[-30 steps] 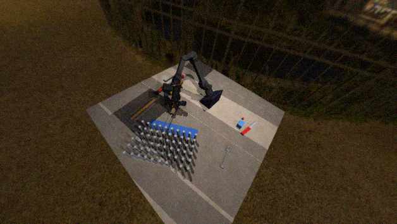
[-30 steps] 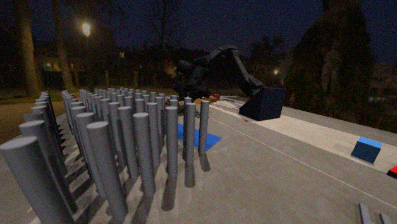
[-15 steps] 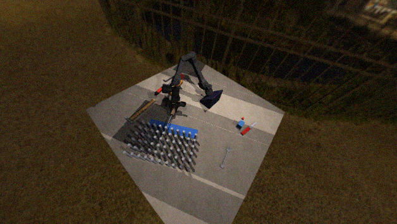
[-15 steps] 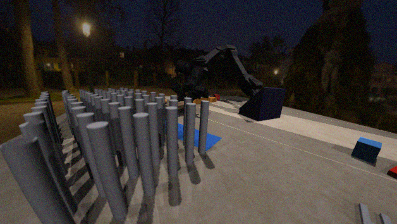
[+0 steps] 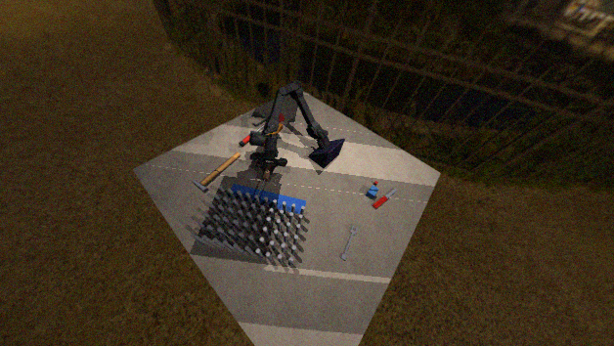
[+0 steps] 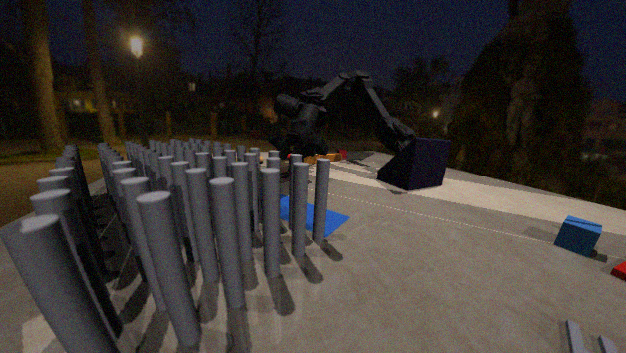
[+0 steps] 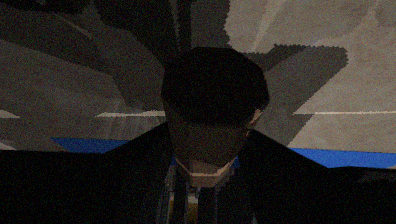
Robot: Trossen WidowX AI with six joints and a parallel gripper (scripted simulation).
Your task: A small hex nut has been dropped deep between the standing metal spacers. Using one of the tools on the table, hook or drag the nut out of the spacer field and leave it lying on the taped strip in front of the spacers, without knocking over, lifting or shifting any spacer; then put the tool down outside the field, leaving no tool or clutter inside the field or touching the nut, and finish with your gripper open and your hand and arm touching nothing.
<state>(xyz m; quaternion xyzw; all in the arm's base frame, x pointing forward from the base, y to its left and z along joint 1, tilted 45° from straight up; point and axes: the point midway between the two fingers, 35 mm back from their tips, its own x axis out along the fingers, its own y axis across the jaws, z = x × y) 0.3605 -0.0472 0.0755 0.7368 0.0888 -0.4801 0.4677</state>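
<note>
Now: the blue taped strip 80 mm ahead of my gripper tip, 110 mm to the left of it and 30 mm below it. Round my gripper tip: orange piece (210 mm behind, 240 mm to the right, 10 mm below); then grey wrench (70 mm behind, 530 mm to the left, 30 mm below); then long hook tool (80 mm ahead, 60 mm to the left).
</note>
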